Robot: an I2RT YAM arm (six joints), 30 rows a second.
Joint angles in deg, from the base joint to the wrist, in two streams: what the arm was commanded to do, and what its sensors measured. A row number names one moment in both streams.
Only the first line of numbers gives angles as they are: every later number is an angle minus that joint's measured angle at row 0.
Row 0, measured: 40.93, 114.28, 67.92, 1.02, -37.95, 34.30
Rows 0 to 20, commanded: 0.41, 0.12, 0.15, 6.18, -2.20, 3.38; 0.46, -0.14, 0.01, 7.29, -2.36, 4.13; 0.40, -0.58, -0.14, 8.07, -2.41, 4.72; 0.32, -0.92, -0.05, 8.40, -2.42, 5.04; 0.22, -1.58, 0.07, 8.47, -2.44, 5.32; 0.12, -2.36, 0.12, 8.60, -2.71, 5.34; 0.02, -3.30, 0.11, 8.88, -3.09, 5.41; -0.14, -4.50, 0.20, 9.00, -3.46, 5.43; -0.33, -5.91, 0.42, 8.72, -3.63, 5.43; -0.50, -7.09, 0.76, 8.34, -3.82, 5.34; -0.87, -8.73, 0.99, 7.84, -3.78, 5.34; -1.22, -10.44, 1.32, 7.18, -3.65, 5.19; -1.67, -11.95, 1.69, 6.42, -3.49, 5.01; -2.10, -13.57, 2.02, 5.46, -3.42, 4.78; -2.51, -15.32, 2.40, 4.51, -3.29, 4.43; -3.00, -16.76, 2.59, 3.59, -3.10, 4.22; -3.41, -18.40, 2.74, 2.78, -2.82, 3.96; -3.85, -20.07, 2.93, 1.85, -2.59, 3.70; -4.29, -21.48, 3.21, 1.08, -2.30, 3.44; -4.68, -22.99, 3.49, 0.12, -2.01, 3.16; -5.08, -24.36, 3.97, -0.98, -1.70, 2.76
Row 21, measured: -4.35, -21.77, 3.02, 1.94, -2.43, 4.49
